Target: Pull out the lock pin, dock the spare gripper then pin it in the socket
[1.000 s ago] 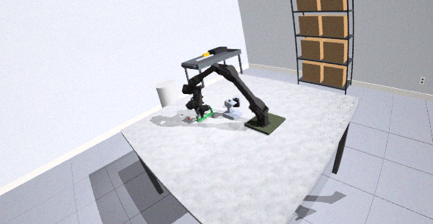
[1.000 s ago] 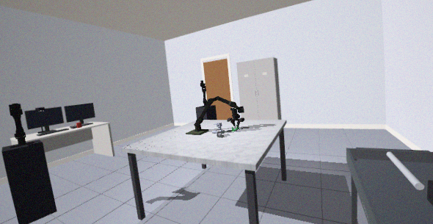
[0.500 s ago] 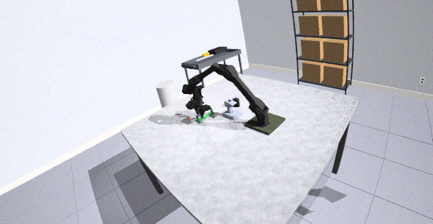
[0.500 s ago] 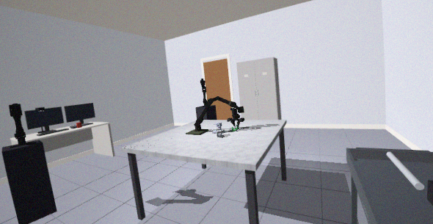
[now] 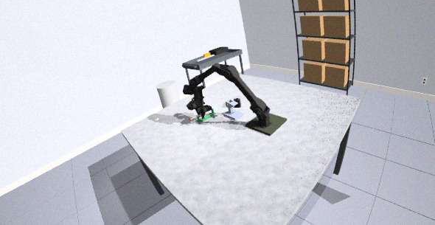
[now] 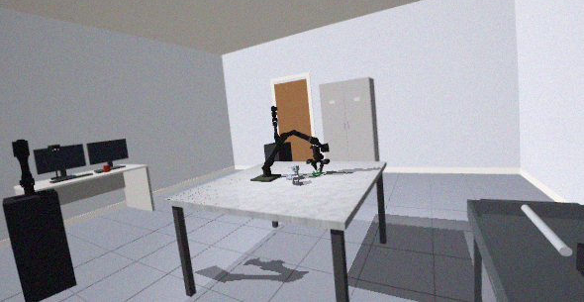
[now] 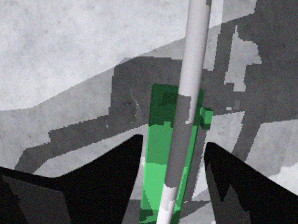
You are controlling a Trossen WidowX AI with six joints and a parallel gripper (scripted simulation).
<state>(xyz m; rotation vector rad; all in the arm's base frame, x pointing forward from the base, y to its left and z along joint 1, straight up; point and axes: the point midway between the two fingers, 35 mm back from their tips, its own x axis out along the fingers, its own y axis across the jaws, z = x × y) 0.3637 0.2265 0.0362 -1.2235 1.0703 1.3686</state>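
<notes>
Right now the green holder is 40 mm to the right of my gripper tip. The rest, counted from my gripper tip: mount (180 mm to the right, 110 mm behind, 30 mm above); then spare gripper (300 mm to the right, 10 mm behind, 10 mm above).
</notes>
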